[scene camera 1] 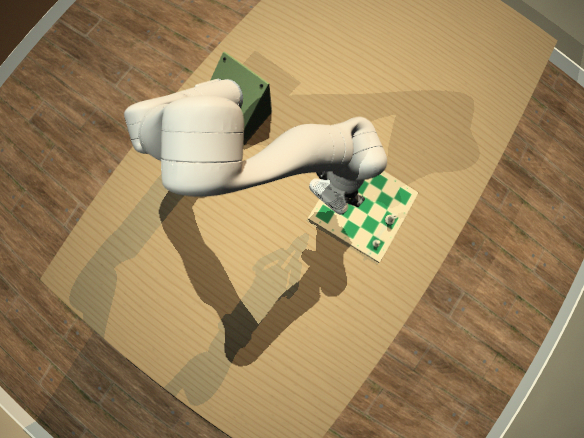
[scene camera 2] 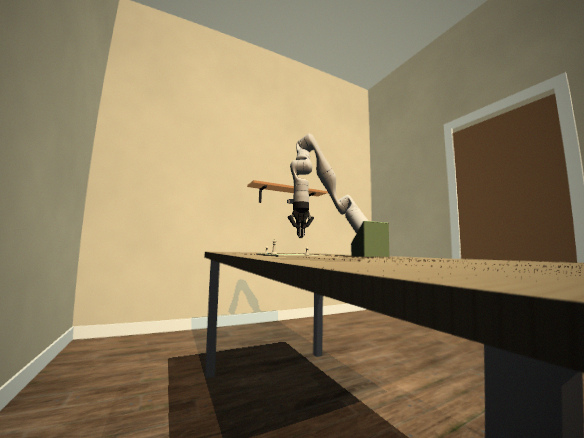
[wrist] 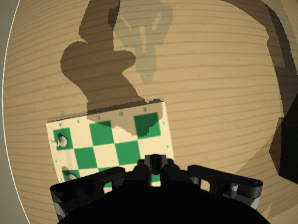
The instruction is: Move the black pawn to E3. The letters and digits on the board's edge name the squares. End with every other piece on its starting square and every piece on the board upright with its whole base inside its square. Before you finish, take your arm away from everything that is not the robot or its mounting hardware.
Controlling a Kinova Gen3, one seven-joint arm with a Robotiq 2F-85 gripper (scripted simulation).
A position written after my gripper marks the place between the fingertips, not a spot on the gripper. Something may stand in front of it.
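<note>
Wrist view: my gripper [wrist: 155, 163] and a chessboard [wrist: 97, 142]. Scene camera 1: the chessboard [scene camera 1: 384, 195] is visible here also.
</note>
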